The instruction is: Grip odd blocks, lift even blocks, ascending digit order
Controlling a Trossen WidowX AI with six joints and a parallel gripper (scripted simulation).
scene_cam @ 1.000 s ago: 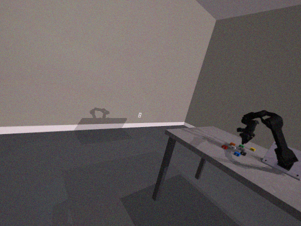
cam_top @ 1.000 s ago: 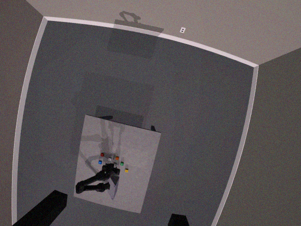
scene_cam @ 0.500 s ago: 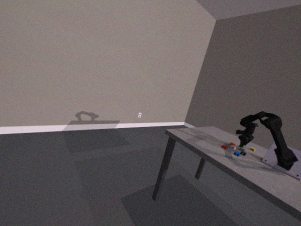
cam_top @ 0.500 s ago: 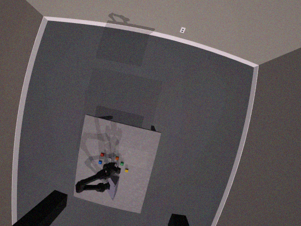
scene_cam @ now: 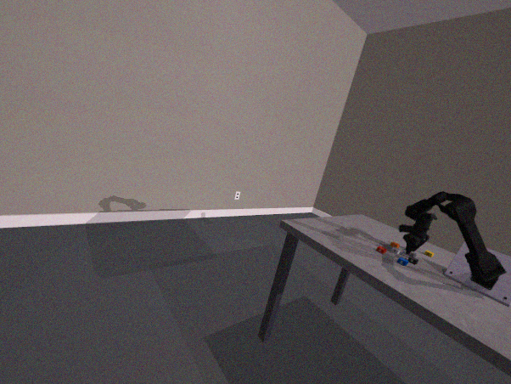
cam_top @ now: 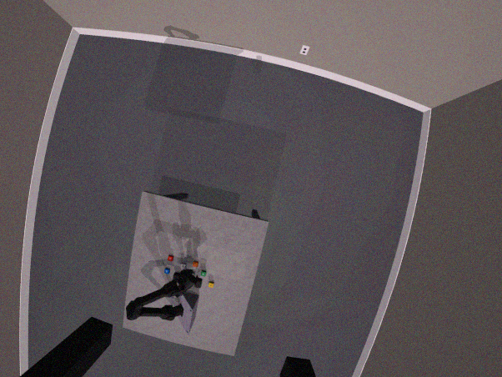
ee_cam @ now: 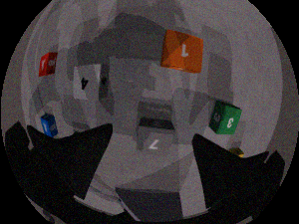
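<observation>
Now: the red block 70 mm ahead of my gripper tip and 170 mm to the left of it. The rest, counted from my gripper tip: dark block 50 mm behind, 90 mm to the left; then green block 30 mm ahead, 80 mm to the right; then orange block 80 mm ahead, 10 mm to the right.
</observation>
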